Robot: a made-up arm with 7 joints.
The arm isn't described. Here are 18 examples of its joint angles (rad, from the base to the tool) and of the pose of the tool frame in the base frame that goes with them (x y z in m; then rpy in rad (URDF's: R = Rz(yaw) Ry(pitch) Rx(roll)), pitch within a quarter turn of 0, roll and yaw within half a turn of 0).
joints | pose
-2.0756 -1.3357 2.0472 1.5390 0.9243 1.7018 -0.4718 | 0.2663 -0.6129 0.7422 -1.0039 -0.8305 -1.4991
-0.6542 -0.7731 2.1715 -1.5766 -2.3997 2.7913 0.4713 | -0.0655 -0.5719 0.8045 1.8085 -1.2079 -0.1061
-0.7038 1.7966 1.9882 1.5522 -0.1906 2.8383 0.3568 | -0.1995 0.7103 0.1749 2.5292 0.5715 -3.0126
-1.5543 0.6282 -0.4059 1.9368 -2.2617 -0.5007 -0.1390 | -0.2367 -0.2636 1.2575 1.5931 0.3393 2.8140
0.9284 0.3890 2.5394 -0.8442 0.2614 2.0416 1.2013 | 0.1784 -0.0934 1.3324 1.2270 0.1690 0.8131
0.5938 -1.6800 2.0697 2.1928 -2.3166 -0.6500 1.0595 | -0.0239 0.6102 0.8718 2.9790 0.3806 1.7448
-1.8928 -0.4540 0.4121 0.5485 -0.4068 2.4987 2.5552 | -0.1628 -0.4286 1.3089 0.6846 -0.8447 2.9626
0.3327 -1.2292 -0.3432 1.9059 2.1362 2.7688 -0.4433 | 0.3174 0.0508 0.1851 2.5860 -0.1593 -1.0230
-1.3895 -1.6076 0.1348 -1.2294 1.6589 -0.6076 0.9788 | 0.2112 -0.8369 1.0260 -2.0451 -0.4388 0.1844
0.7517 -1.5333 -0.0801 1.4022 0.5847 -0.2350 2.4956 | 0.4823 0.3051 -0.2812 2.2053 0.0986 -2.0826
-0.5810 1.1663 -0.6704 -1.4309 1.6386 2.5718 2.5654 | -0.6094 0.5785 0.4716 -2.1476 0.0952 2.8194
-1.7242 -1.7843 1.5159 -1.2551 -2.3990 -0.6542 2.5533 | -0.8169 -0.4311 0.4946 -2.7963 -0.4304 1.3371
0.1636 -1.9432 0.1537 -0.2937 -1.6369 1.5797 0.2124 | 1.0300 0.3253 0.3911 1.8617 0.6030 0.9048
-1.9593 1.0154 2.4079 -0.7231 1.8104 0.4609 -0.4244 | 0.0814 1.0175 1.2078 2.6434 -0.2238 -3.0010
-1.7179 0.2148 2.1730 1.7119 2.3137 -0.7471 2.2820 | 0.4864 0.7096 0.7485 0.3141 0.2202 2.3260
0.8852 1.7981 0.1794 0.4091 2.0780 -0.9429 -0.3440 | -0.9401 -0.6790 0.5150 -0.3305 1.2966 0.4598
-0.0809 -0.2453 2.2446 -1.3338 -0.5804 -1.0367 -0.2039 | 0.5344 -0.4293 1.0359 3.0159 -1.0457 2.4792
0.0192 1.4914 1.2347 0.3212 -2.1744 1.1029 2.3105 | -1.2004 0.2543 0.3429 0.9962 0.4104 -2.8064
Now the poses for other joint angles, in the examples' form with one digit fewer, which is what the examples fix.
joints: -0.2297 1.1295 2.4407 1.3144 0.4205 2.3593 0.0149
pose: -0.676 0.537 0.470 2.355 -0.302 -3.067
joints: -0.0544 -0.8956 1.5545 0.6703 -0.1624 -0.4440 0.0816
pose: 0.865 0.421 1.052 -2.153 -0.112 2.203
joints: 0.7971 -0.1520 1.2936 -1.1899 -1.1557 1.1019 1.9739
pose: 0.250 -0.608 1.122 0.199 0.278 -0.939
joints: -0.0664 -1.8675 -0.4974 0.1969 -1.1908 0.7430 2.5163
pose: 1.172 0.000 0.043 -3.020 -0.557 -0.532
